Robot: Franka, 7 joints.
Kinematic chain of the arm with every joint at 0, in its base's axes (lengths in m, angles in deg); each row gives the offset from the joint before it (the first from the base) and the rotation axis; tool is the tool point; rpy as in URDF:
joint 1: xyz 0 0 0.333 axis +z
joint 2: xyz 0 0 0 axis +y
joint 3: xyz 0 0 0.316 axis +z
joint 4: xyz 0.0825 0 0 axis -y
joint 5: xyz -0.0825 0 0.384 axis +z
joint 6: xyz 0 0 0 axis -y
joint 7: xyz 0.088 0 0 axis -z
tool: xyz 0 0 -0.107 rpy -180 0 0
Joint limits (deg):
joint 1: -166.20..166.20
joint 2: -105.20..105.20
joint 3: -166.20..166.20
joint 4: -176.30..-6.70
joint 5: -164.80..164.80
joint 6: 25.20..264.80
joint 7: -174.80..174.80
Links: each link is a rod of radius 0.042 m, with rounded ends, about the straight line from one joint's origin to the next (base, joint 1, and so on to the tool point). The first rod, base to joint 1, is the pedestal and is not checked.
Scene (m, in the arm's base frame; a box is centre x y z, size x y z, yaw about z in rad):
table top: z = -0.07
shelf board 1: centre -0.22 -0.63 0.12 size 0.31 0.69 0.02 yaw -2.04
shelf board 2: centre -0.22 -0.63 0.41 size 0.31 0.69 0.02 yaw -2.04
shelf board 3: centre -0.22 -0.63 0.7 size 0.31 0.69 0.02 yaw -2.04
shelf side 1: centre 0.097 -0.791 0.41 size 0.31 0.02 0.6 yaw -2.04
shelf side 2: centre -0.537 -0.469 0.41 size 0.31 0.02 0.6 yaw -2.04
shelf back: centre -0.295 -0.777 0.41 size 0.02 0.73 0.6 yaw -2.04
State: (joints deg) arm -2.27 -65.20 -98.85 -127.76 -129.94 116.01 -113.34
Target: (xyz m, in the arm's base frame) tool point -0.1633 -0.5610 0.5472
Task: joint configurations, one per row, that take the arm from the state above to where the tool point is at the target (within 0.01 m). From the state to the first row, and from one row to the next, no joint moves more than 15 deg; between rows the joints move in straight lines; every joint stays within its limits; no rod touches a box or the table.
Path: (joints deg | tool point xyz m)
1: -13.89 -65.33 -93.88 -142.35 -128.65 117.44 -113.34 | -0.1308 -0.4653 0.2571
2: -25.50 -65.47 -88.91 -156.95 -127.36 118.87 -113.34 | -0.0883 -0.3883 0.2565
3: -26.25 -70.32 -77.48 -154.41 -128.47 120.92 -113.34 | -0.0784 -0.4113 0.3486
4: -26.99 -75.17 -66.06 -151.88 -129.57 122.97 -113.34 | -0.0731 -0.4103 0.4476
5: -27.73 -80.02 -54.63 -149.34 -130.68 125.02 -113.34 | -0.0733 -0.3835 0.5472
6: -20.71 -73.79 -60.54 -138.61 -131.18 122.59 -113.34 | -0.1058 -0.4484 0.5459
7: -13.68 -67.57 -66.45 -127.89 -131.69 120.16 -113.34 | -0.1356 -0.5087 0.5433
8: -6.66 -61.34 -72.36 -117.16 -132.19 117.73 -113.34 | -0.1633 -0.5610 0.5472

